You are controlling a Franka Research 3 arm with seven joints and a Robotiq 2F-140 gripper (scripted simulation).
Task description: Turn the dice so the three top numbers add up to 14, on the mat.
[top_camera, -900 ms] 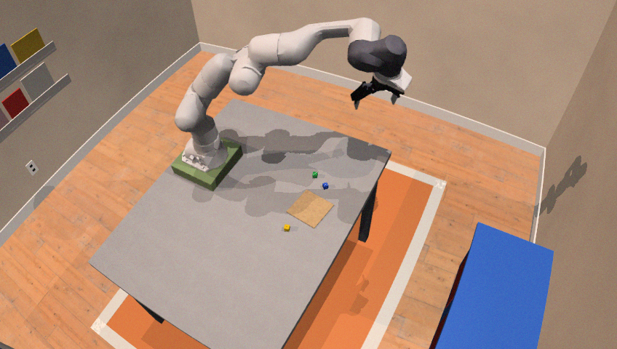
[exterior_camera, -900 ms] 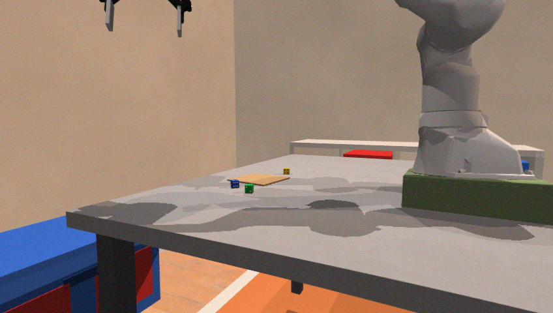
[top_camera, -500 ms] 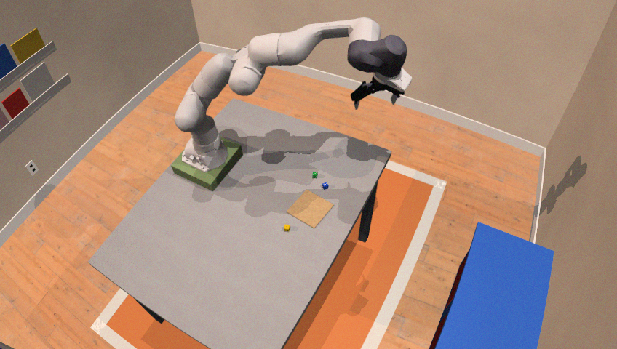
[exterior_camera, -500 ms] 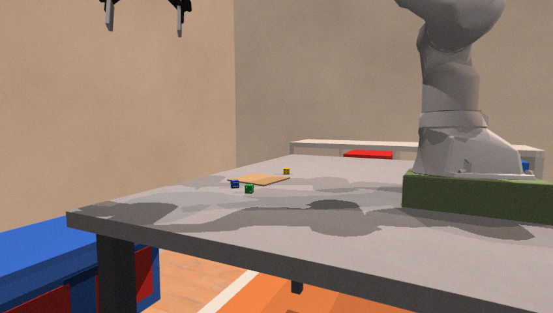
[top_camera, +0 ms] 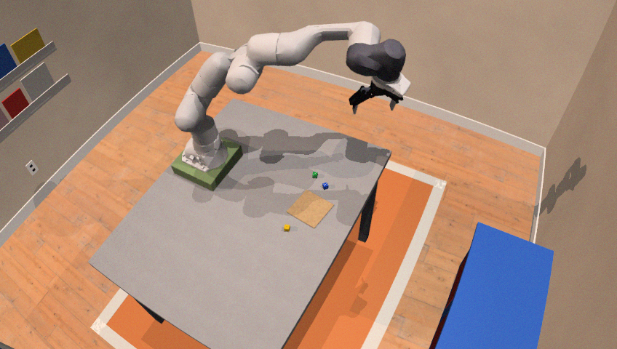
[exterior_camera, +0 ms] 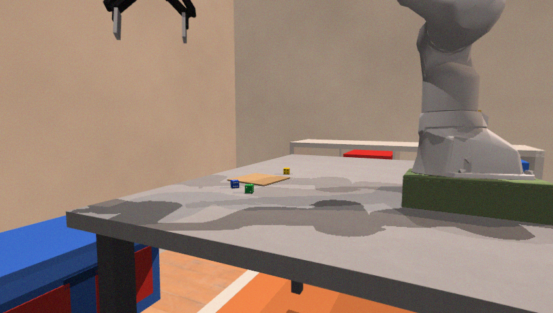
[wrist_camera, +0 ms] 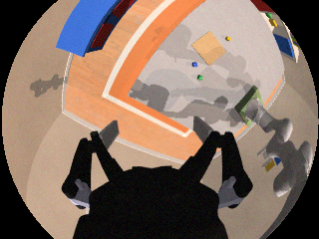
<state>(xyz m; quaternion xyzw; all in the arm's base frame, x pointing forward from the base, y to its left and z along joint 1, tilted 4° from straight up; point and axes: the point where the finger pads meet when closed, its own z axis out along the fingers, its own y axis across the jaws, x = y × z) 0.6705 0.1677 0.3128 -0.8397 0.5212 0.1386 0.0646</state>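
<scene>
Right now the yellow die is 37 cm to the right of my hand, 37 cm below it and 24 cm behind it. Round my hand: tan mat 38 cm below, 25 cm to the right, 18 cm behind; blue die 37 cm below, 15 cm behind, 12 cm to the right; green die 37 cm below, 21 cm behind, 8 cm to the right.
</scene>
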